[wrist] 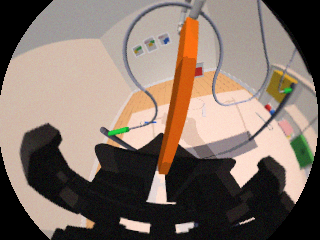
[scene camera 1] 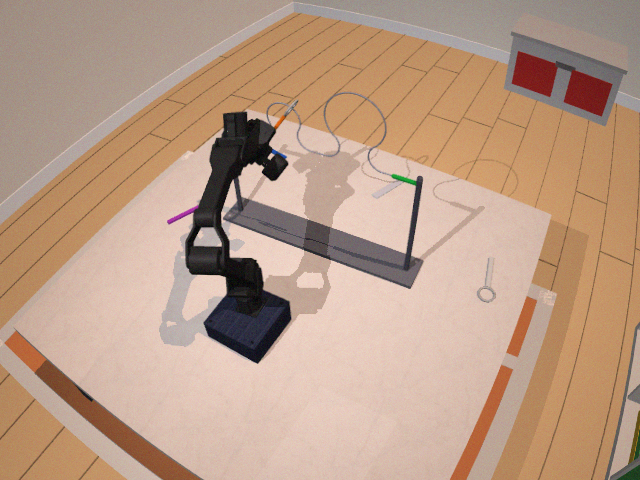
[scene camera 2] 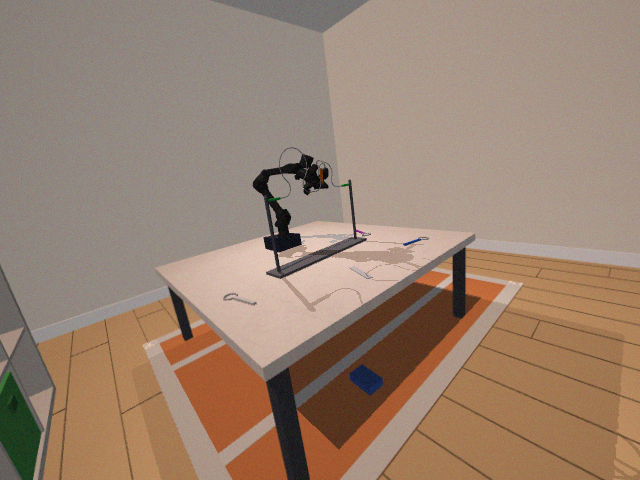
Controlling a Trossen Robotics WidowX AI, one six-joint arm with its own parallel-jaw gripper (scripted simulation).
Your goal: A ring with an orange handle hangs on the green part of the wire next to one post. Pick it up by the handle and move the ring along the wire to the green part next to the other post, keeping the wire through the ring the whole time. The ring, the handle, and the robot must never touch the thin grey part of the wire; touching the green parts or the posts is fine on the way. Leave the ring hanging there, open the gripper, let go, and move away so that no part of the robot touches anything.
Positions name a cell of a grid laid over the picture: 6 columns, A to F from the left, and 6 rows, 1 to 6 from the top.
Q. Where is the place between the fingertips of my gripper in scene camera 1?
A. C2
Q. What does my gripper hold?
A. A grey ring.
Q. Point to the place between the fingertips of my gripper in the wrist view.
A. D4
